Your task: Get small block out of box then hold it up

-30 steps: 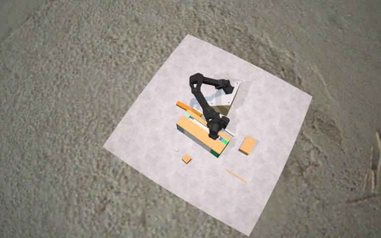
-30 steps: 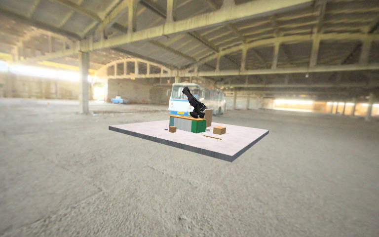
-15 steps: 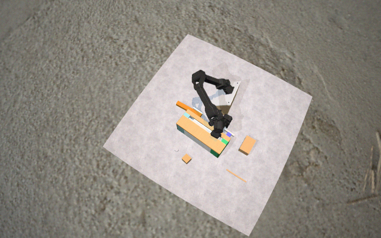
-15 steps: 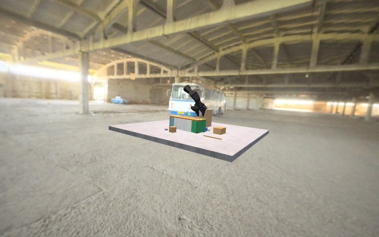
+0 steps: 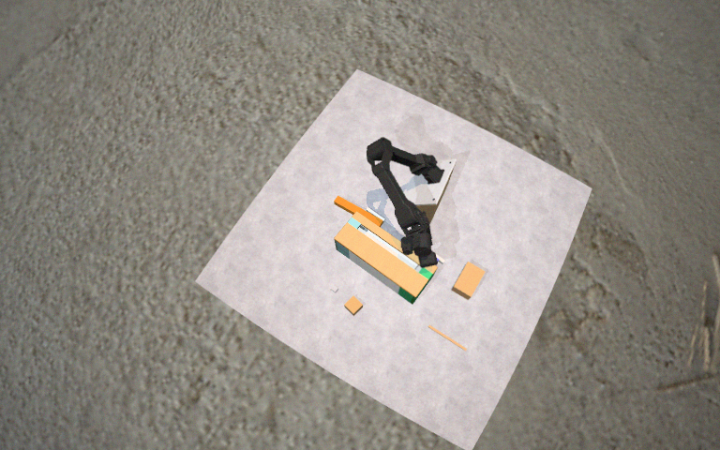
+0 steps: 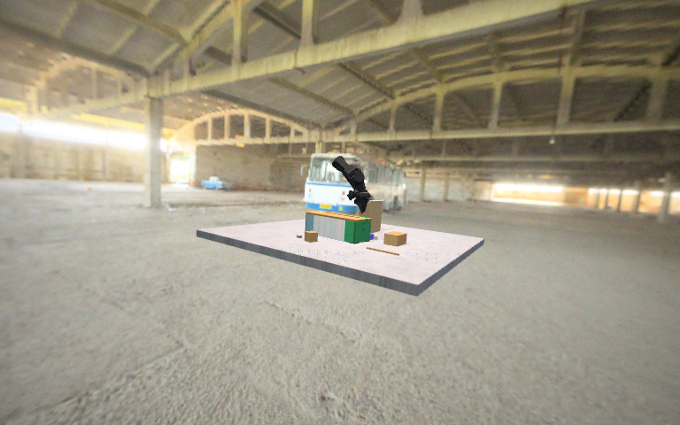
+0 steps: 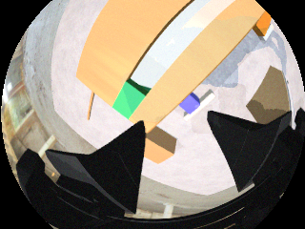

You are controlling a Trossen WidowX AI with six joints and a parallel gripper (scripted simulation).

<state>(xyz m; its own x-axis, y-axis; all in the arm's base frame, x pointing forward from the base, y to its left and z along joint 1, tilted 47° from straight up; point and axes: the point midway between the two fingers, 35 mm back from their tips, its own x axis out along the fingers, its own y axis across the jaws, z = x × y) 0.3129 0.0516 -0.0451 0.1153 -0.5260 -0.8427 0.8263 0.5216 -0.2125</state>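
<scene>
Now: the small blue block 14 cm below my gripper tip, 4 cm to the left of it and 4 cm behind it. Also, from my gripper tip: flat orange block (20 cm to the left, 12 cm below, 1 cm behind); orange-topped box (13 cm to the right, 9 cm below, 1 cm ahead); small orange cube (26 cm ahead, 18 cm to the right, 13 cm below).
</scene>
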